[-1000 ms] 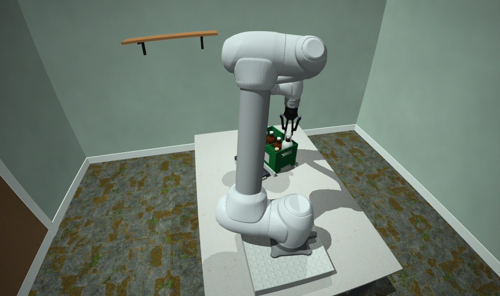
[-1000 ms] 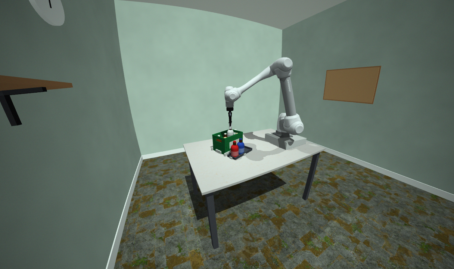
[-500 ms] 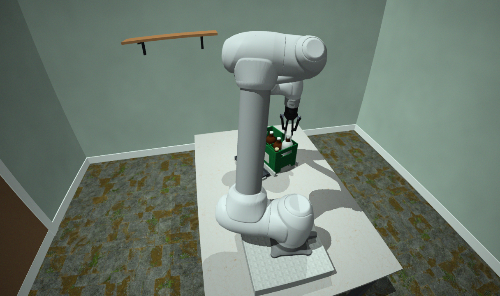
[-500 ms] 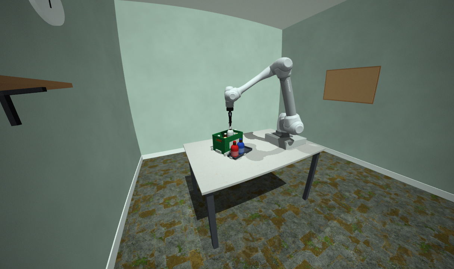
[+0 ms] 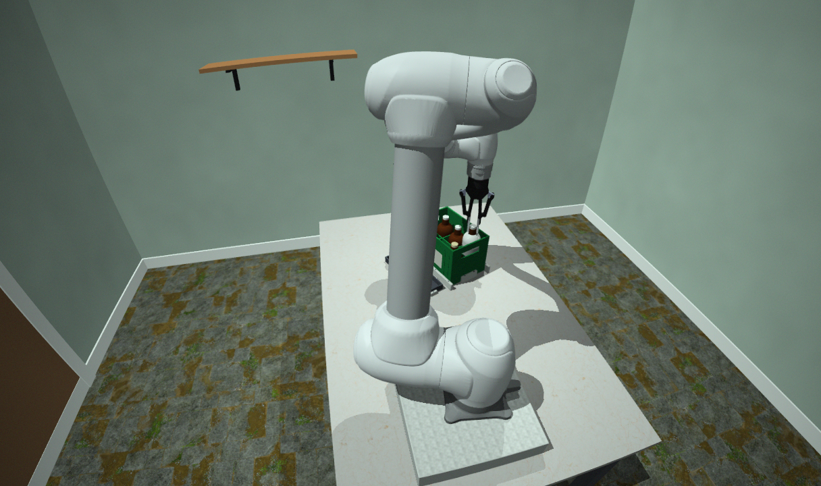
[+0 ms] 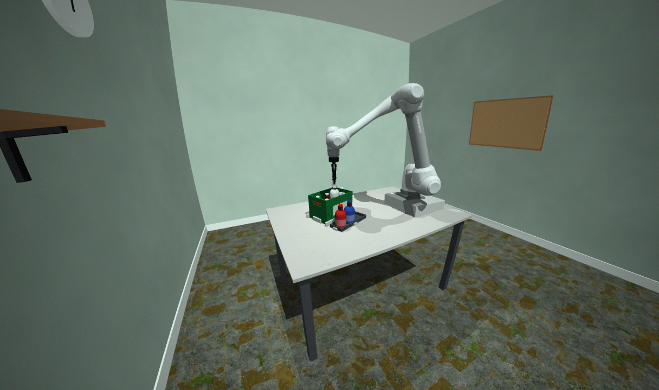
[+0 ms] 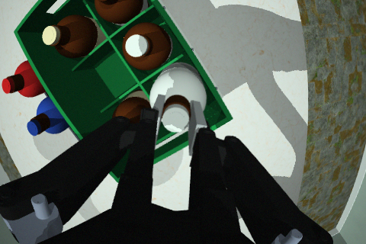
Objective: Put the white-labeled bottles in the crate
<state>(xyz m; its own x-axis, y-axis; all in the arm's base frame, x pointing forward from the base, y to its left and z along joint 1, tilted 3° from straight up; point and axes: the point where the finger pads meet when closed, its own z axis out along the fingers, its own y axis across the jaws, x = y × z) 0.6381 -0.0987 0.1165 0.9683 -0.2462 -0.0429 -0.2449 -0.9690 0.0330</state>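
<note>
My hand is 90 mm above the white-labeled bottle. The rest, counted from my hand: blue bottle: 240 mm to the left, 140 mm below, 30 mm behind; then dark tray: 240 mm to the left, 210 mm below, 30 mm behind; then green crate: 140 mm below, 80 mm to the left, 50 mm ahead.
</note>
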